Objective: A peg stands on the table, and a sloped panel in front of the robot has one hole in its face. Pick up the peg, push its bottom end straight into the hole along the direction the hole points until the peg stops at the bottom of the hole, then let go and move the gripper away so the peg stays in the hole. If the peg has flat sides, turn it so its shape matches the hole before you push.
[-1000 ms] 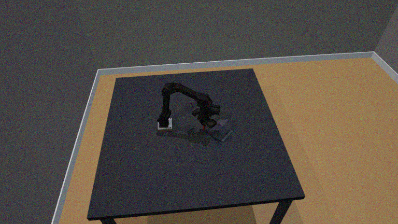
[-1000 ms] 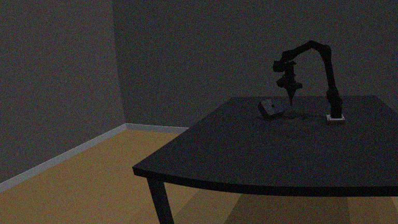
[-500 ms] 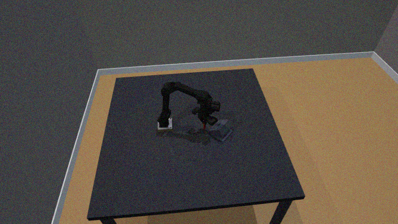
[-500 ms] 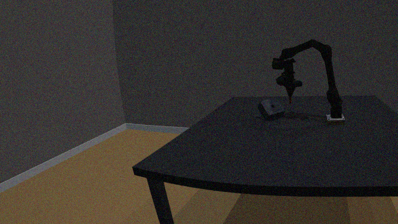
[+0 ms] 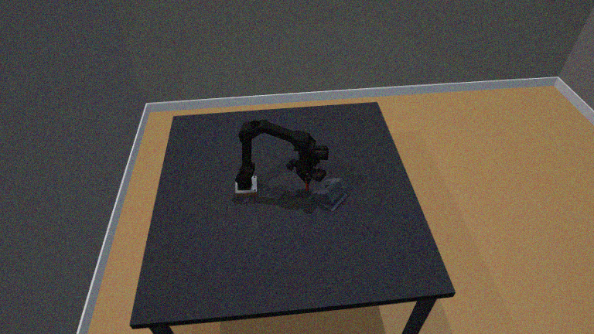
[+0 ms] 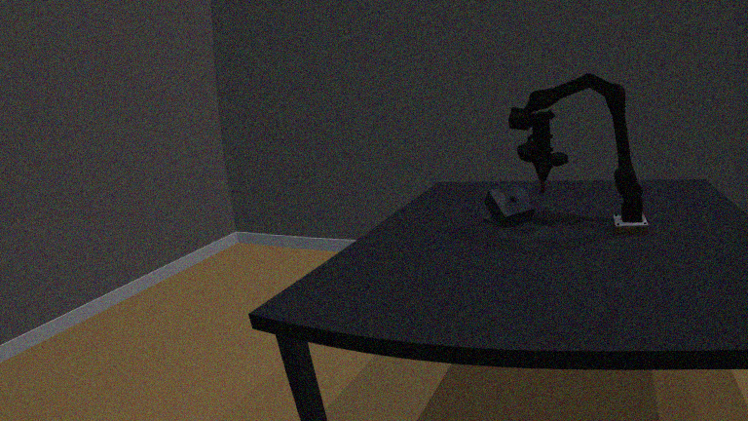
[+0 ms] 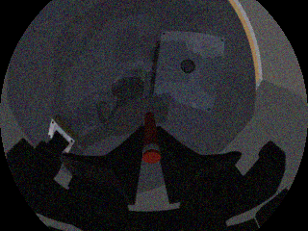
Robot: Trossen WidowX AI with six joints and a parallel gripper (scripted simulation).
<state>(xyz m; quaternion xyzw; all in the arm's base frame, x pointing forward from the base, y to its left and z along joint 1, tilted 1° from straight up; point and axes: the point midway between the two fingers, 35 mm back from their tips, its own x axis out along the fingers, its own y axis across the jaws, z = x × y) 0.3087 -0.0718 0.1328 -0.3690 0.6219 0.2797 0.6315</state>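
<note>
Now: the grey sloped panel 11 cm ahead of my gripper tip, 2 cm to the left of it and 8 cm below it. Also, from my gripper tip: red peg: 2 cm above.
</note>
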